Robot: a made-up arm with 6 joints. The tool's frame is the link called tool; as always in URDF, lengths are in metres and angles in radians. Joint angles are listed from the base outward. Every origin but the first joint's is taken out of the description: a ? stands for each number. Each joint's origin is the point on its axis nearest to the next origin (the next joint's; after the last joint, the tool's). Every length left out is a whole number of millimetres.
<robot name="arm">
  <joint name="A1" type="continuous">
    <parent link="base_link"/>
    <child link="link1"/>
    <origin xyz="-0.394 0 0.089" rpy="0 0 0"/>
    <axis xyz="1 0 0"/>
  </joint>
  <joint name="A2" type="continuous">
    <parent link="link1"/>
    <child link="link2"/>
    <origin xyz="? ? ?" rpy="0 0 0"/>
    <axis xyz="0 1 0"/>
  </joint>
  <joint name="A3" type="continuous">
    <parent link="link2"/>
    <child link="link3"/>
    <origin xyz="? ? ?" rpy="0 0 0"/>
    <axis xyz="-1 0 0"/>
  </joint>
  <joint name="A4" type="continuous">
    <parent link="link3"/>
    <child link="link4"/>
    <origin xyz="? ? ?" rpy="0 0 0"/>
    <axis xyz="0 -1 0"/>
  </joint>
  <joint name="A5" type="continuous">
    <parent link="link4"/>
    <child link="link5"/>
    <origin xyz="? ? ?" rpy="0 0 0"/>
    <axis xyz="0 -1 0"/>
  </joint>
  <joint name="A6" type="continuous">
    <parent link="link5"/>
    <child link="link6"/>
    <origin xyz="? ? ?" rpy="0 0 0"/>
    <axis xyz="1 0 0"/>
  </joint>
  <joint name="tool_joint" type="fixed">
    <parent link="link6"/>
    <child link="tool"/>
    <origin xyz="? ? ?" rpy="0 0 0"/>
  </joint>
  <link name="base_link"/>
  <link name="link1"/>
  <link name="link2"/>
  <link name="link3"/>
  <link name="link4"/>
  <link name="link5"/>
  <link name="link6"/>
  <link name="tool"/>
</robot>
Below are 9 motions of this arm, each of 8 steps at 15 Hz.
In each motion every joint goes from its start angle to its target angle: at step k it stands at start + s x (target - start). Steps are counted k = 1, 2, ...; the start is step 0. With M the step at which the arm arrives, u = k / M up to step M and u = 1 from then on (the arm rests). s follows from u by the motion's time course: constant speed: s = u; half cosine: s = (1 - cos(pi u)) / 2; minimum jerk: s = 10 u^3 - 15 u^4 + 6 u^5.
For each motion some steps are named. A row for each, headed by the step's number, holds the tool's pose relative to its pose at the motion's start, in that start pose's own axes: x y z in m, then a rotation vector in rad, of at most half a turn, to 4 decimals.
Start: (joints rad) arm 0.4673 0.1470 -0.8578 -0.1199 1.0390 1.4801
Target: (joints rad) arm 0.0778 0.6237 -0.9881 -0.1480 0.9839 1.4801
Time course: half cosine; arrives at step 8
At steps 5, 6, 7, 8:
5: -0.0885 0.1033 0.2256 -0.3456 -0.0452 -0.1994
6: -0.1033 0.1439 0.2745 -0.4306 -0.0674 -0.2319
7: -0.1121 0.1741 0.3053 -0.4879 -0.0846 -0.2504
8: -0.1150 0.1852 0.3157 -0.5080 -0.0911 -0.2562

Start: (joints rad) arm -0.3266 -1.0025 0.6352 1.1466 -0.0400 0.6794
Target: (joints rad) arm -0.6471 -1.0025 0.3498 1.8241 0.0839 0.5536
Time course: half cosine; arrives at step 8
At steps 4, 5, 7, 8:
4: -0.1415 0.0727 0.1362 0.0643 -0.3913 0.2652
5: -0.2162 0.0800 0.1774 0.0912 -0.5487 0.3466
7: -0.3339 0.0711 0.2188 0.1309 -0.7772 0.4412
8: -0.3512 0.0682 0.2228 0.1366 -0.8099 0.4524

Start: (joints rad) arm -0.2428 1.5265 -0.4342 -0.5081 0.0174 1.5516
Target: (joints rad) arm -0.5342 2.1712 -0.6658 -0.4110 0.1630 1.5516
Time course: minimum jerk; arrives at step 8
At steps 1, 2, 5, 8:
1: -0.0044 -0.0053 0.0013 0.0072 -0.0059 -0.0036
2: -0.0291 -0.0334 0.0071 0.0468 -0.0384 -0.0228
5: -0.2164 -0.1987 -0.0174 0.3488 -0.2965 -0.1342
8: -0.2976 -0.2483 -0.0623 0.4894 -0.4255 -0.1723

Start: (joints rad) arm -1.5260 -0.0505 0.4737 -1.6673 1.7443 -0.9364
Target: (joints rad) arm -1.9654 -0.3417 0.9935 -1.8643 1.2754 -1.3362
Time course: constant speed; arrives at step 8
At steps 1, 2, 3, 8:
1: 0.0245 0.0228 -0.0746 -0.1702 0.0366 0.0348
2: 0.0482 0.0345 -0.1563 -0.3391 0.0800 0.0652
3: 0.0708 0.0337 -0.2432 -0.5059 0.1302 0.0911
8: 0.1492 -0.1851 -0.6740 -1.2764 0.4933 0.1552

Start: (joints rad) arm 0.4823 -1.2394 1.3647 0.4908 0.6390 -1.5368
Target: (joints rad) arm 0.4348 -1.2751 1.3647 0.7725 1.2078 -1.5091
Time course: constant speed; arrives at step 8
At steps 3, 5, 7, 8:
3: -0.0173 -0.1149 0.0024 -0.0006 -0.0160 -0.3378
5: -0.0492 -0.1854 0.0050 -0.0008 -0.0305 -0.5629
7: -0.0954 -0.2470 0.0081 -0.0010 -0.0480 -0.7878
8: -0.1232 -0.2736 0.0096 -0.0010 -0.0579 -0.9002

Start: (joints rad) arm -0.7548 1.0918 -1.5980 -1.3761 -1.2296 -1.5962
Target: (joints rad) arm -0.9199 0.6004 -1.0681 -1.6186 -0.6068 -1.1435
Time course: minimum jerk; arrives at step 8
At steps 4, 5, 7, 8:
4: -0.0048 -0.1969 -0.2846 0.3327 0.3517 -0.3150
5: -0.0803 -0.2666 -0.4186 0.4589 0.4911 -0.4980
7: -0.2207 -0.3221 -0.5545 0.5800 0.6334 -0.7377
8: -0.2311 -0.3245 -0.5619 0.5866 0.6415 -0.7535

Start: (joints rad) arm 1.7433 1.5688 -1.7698 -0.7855 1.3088 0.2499
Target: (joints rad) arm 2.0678 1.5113 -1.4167 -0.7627 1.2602 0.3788
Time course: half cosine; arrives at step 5
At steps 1, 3, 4, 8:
1: -0.0094 -0.0093 -0.0074 -0.0169 0.0370 0.0074
3: -0.0666 -0.0603 -0.0437 -0.1030 0.2589 0.0561
4: -0.0927 -0.0807 -0.0564 -0.1344 0.3604 0.0805
8: -0.1027 -0.0881 -0.0607 -0.1453 0.3994 0.0902

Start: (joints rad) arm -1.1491 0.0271 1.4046 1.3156 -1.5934 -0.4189
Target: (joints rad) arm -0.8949 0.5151 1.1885 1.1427 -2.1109 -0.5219
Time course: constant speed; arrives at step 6
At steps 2, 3, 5, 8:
2: 0.0015 0.0799 -0.0163 0.0488 0.1408 0.2964
3: -0.0132 0.1256 -0.0215 0.0549 0.2017 0.4523
5: -0.0762 0.2167 -0.0266 0.0286 0.3024 0.7738
8: -0.1242 0.2570 -0.0277 -0.0047 0.3417 0.9369

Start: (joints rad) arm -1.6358 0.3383 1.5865 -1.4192 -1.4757 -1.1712
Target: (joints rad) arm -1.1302 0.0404 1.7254 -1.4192 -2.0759 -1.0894
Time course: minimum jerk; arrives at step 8
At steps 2, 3, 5, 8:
2: -0.0200 0.0352 0.0059 -0.0193 -0.0168 0.0574
3: -0.0530 0.0954 0.0109 -0.0576 -0.0388 0.1555
5: -0.1372 0.2578 -0.0080 -0.1937 -0.0555 0.4225
8: -0.1872 0.3547 -0.0436 -0.3008 -0.0324 0.5878

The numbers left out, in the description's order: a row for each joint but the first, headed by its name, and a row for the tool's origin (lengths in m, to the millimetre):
A2: 0 0.092 -0.096
A3: 0.012 0 -0.109
A4: 0 0.063 -0.332
A5: 0.175 0 0.111
A6: 0.292 0 -0.111
tool: 0 -0.102 0.311

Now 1 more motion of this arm.
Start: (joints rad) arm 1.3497 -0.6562 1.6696 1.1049 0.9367 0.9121
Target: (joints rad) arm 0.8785 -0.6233 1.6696 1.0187 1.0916 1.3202
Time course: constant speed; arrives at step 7
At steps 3, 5, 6, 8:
3: 0.0038 0.0006 -0.0357 0.2511 0.0367 0.2050
5: 0.0101 0.0082 -0.0666 0.4194 0.0819 0.3376
6: 0.0136 0.0149 -0.0840 0.5035 0.1106 0.4024
8: 0.0168 0.0238 -0.1024 0.5872 0.1436 0.4661

